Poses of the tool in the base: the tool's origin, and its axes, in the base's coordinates. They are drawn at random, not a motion.
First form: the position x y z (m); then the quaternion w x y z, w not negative.
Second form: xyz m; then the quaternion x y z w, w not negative. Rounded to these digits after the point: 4 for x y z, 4 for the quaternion.
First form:
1: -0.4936 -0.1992 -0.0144 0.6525 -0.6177 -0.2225 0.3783
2: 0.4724 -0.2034 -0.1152 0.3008 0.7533 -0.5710 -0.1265
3: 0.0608 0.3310 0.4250 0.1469 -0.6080 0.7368 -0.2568
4: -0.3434 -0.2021 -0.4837 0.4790 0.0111 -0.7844 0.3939
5: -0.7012 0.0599 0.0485 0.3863 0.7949 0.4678 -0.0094
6: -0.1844 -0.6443 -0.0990 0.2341 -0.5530 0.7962 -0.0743
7: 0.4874 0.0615 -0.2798 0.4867 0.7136 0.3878 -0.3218
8: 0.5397 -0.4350 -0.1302 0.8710 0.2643 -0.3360 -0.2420
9: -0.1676 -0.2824 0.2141 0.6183 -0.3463 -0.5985 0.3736
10: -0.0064 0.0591 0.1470 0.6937 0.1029 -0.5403 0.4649
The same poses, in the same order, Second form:
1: -0.4936 -0.1992 -0.0144 -0.6177 -0.2225 0.3783 0.6525
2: 0.4724 -0.2034 -0.1152 0.7533 -0.5710 -0.1265 0.3008
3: 0.0608 0.3310 0.4250 -0.6080 0.7368 -0.2568 0.1469
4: -0.3434 -0.2021 -0.4837 0.0111 -0.7844 0.3939 0.4790
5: -0.7012 0.0599 0.0485 0.7949 0.4678 -0.0094 0.3863
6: -0.1844 -0.6443 -0.0990 -0.5530 0.7962 -0.0743 0.2341
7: 0.4874 0.0615 -0.2798 0.7136 0.3878 -0.3218 0.4867
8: 0.5397 -0.4350 -0.1302 0.2643 -0.3360 -0.2420 0.8710
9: -0.1676 -0.2824 0.2141 -0.3463 -0.5985 0.3736 0.6183
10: -0.0064 0.0591 0.1470 0.1029 -0.5403 0.4649 0.6937
